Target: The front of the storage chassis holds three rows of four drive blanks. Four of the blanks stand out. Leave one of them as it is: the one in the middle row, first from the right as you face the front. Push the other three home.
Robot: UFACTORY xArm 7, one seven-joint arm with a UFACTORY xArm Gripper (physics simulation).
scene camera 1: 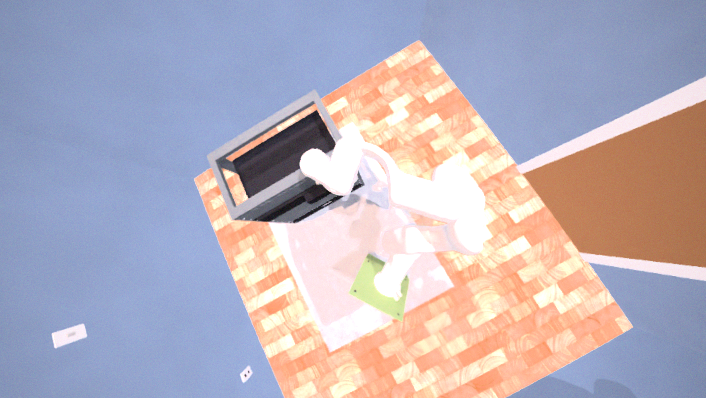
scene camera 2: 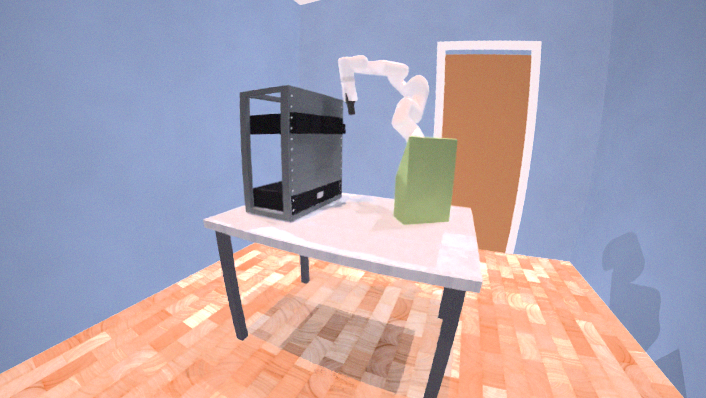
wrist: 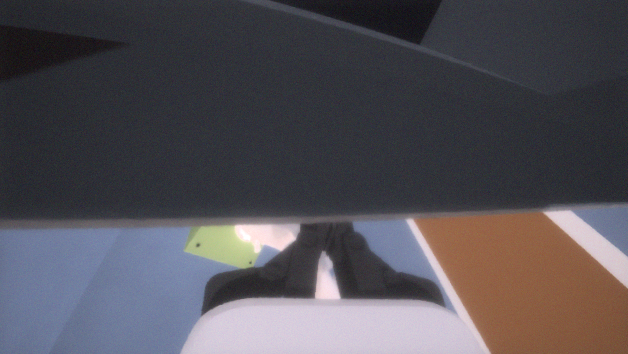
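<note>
A rack [scene camera 2: 311, 170] stands in the robot's scene, visible also in scene camera 1 as the rack [scene camera 1: 278, 191] and in the wrist view as the rack [wrist: 121, 121].
</note>
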